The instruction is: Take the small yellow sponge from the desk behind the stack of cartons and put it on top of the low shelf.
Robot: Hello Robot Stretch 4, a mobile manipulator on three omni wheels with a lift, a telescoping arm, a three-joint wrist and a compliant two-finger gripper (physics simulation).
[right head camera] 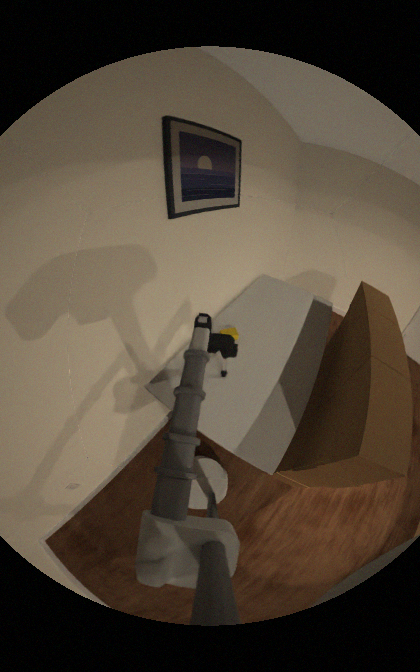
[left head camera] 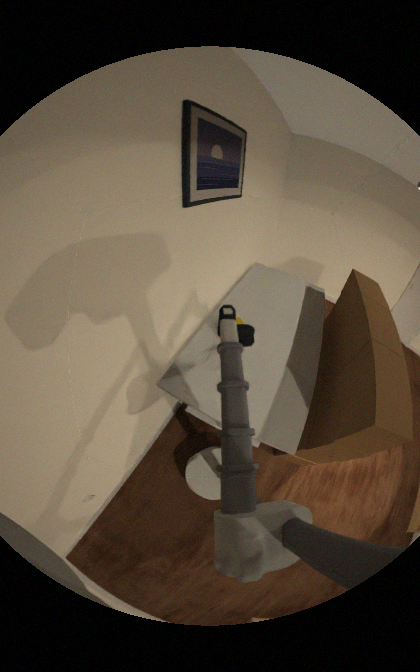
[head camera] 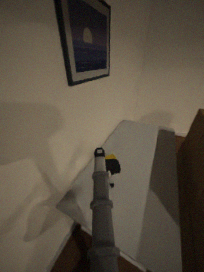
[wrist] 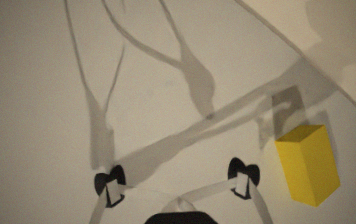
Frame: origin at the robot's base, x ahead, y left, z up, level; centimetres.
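Where they show: gripper, between the fingertips: (head camera: 110, 177) (wrist: 178, 175).
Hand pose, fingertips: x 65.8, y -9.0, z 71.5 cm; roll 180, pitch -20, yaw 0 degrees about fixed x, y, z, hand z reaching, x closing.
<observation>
After its pixels a point has its place.
The small yellow sponge (head camera: 110, 157) {z 73.7, x 86.4, y -10.9 cm} (left head camera: 240, 321) (right head camera: 230, 333) (wrist: 308, 167) {z 73.7, x 83.7, y -10.3 cm} sits on the grey-white desk (head camera: 131, 200) {z 69.2, x 47.5, y -21.8 cm} (left head camera: 272, 320) (right head camera: 272, 325) (wrist: 45, 100) {z 69.3, x 52.4, y -0.4 cm}. In the wrist view it is at the lower right, outside the fingers and to the right of the right fingertip. My gripper (wrist: 178, 175) {z 71.5, x 65.8, y -9.0 cm} is open with its fingertips wide apart and no object between them. In the head views the wrist and arm hide part of the sponge. The stack of cartons (head camera: 194, 200) {z 60.2, x 48.6, y -73.8 cm} (left head camera: 350, 380) (right head camera: 345, 400) stands along the desk's right side. The low shelf cannot be made out.
A wall with a framed picture (head camera: 90, 42) {z 162.1, x 101.2, y 2.7 cm} (left head camera: 217, 155) (right head camera: 206, 167) runs along the desk's left side. A round white object (left head camera: 202, 475) (right head camera: 212, 480) is on the wooden floor (left head camera: 150, 545) (right head camera: 280, 540) near the desk's front end, partly under the arm.
</observation>
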